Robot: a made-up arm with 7 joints. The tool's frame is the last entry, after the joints.
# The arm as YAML. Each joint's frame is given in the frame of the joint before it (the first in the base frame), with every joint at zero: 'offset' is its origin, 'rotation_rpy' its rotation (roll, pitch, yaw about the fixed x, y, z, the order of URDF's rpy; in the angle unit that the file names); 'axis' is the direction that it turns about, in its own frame. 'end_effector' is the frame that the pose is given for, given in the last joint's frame.
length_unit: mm
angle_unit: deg
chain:
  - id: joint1
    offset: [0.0, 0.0, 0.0]
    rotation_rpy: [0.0, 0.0, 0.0]
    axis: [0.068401, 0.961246, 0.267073]
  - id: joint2
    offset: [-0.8, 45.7, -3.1]
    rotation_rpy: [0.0, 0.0, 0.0]
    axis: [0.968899, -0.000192, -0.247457]
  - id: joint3
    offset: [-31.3, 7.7, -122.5]
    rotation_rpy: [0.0, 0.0, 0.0]
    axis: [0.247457, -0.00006, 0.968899]
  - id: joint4
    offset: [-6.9, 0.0, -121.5]
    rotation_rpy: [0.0, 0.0, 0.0]
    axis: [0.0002, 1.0, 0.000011]
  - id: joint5
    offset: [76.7, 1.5, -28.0]
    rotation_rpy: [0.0, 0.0, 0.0]
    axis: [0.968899, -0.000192, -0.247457]
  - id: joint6
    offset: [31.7, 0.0, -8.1]
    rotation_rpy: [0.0, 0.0, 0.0]
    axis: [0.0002, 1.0, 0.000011]
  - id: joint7
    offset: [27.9, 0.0, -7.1]
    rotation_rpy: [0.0, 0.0, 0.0]
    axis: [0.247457, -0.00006, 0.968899]
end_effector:
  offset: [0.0, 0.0, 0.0]
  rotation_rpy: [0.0, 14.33, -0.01]
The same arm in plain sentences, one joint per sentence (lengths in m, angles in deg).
The arm has seven revolute joints in a row. What follows holds with every joint at zero, and every direction is one of the base frame's.
The first joint sits at the same point as the base frame's origin and turns about the direction (0.068403, 0.961235, 0.26711).
The second joint sits 0.0008 m along -x and 0.0457 m along +y and 0.0031 m along -z from the first joint and turns about the direction (0.968889, -0.0002, -0.247497).
The third joint sits 0.0313 m along -x and 0.0077 m along +y and 0.1225 m along -z from the second joint and turns about the direction (0.247497, -0.0001, 0.968889).
The fourth joint sits 0.0069 m along -x and 0.1215 m along -z from the third joint and turns about the direction (0.0002, 1, 0).
The fifth joint sits 0.0767 m along +x and 0.0015 m along +y and 0.028 m along -z from the fourth joint and turns about the direction (0.968889, -0.0002, -0.247497).
The sixth joint sits 0.0317 m along +x and 0.0081 m along -z from the fifth joint and turns about the direction (0.0002, 1, 0).
The seventh joint sits 0.0279 m along +x and 0.0071 m along -z from the sixth joint and turns about the direction (0.247497, -0.0001, 0.968889).
The tool frame, which is the frame that the pose is given for, sits at the same point as the seventh joint; its axes are the base frame's turned by roll 0, pitch 14.33 and yaw -0.01 deg (as in URDF: about the fixed x, then y, then z).

